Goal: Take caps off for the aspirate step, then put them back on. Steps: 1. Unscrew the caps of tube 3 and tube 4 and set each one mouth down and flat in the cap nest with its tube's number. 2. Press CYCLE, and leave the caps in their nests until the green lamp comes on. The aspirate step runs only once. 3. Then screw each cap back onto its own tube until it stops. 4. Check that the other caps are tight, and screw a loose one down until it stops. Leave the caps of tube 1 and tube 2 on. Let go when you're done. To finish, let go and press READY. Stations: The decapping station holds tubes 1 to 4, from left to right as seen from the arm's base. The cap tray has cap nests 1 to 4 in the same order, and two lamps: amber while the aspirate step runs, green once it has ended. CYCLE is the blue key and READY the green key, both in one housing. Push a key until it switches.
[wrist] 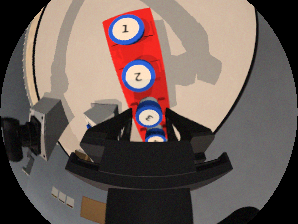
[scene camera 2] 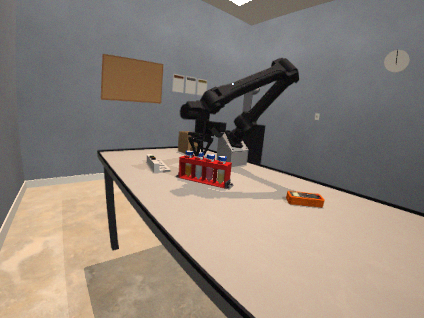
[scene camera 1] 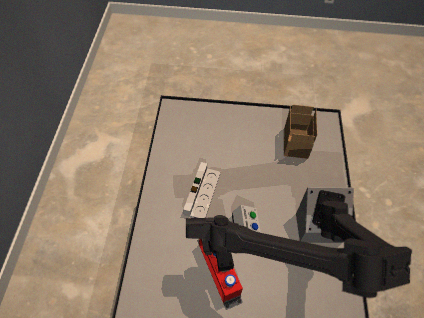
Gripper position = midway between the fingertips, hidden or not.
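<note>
There is a cardboard box (scene camera 1: 295, 145) here, which I can see from the scene camera. And through the wrist camera I see my own gripper (wrist: 148, 111).
</note>
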